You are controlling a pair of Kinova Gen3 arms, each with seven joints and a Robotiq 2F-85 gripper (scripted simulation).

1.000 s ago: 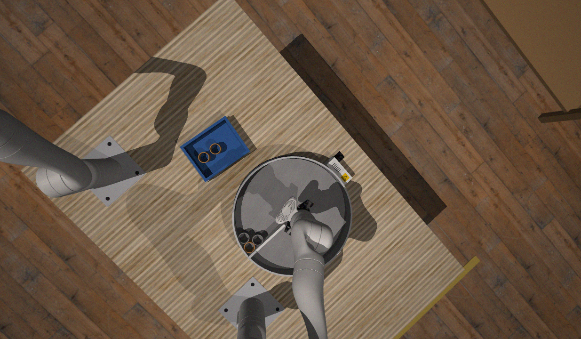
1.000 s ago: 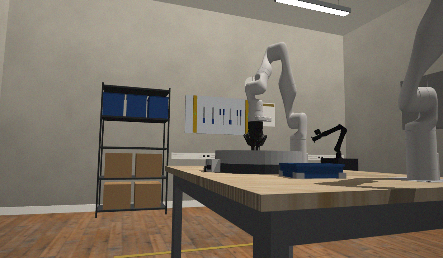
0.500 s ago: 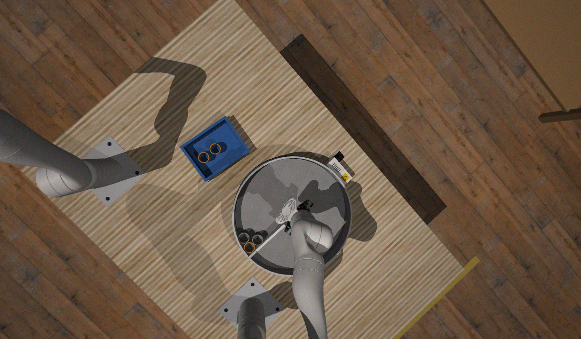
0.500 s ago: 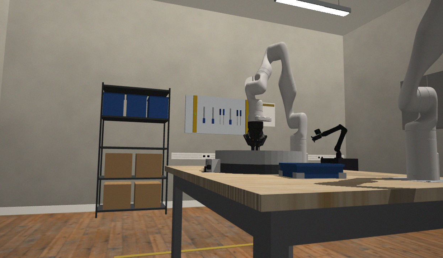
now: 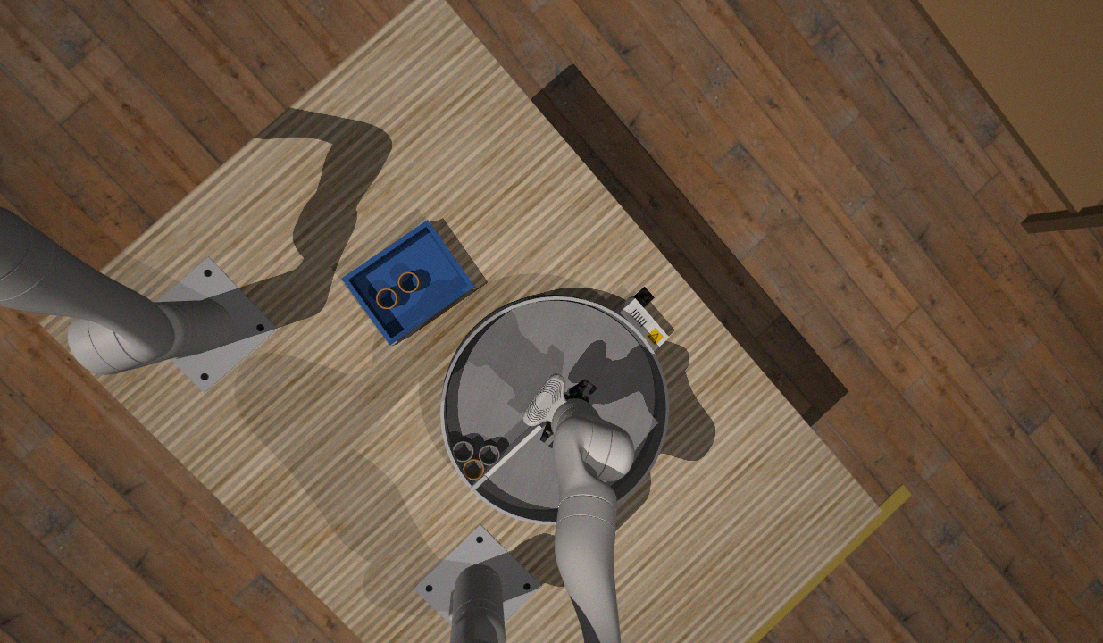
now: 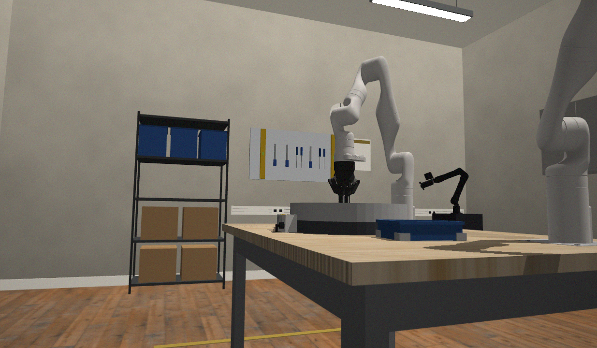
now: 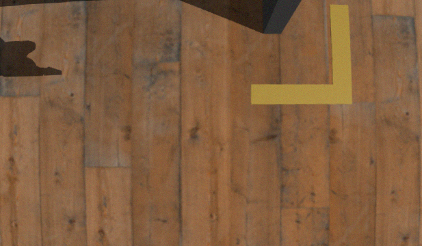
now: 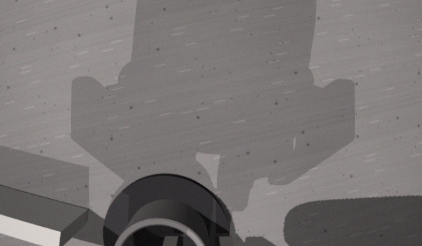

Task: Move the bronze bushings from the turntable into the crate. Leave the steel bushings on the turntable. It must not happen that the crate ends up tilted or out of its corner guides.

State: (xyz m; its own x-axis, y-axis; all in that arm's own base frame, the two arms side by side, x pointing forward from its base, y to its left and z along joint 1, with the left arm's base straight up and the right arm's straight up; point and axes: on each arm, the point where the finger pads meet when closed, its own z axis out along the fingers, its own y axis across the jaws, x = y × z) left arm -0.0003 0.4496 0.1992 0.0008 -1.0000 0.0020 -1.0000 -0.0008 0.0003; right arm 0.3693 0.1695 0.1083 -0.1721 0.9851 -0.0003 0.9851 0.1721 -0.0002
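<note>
Now: the round grey turntable 20 mm behind my right hand and 60 mm below it. Round my right hand: blue crate 50 mm behind, 350 mm to the left, 80 mm below.
</note>
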